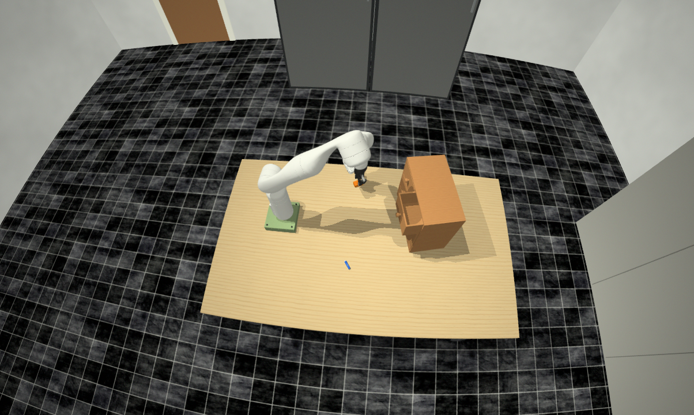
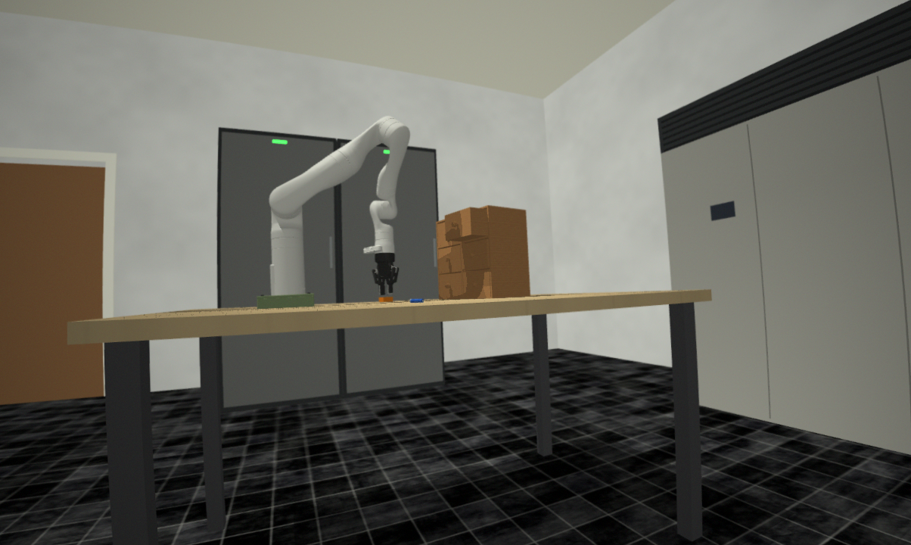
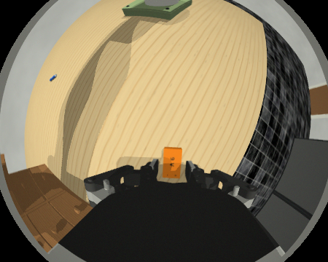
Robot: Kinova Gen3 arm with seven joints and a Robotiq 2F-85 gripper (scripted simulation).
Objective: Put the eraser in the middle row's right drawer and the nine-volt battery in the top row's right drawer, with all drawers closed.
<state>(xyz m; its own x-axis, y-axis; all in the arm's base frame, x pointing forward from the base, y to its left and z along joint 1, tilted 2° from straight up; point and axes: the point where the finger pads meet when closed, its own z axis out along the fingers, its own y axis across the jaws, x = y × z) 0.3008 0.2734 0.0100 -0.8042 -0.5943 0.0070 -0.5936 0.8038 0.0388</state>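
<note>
Now: hand 10 mm short of the nine-volt battery, 10 mm to the right of it and 40 mm above it. Round my hand: eraser 390 mm ahead, 160 mm to the right, 80 mm above; blue stick 70 mm ahead, 430 mm to the right, 40 mm below.
</note>
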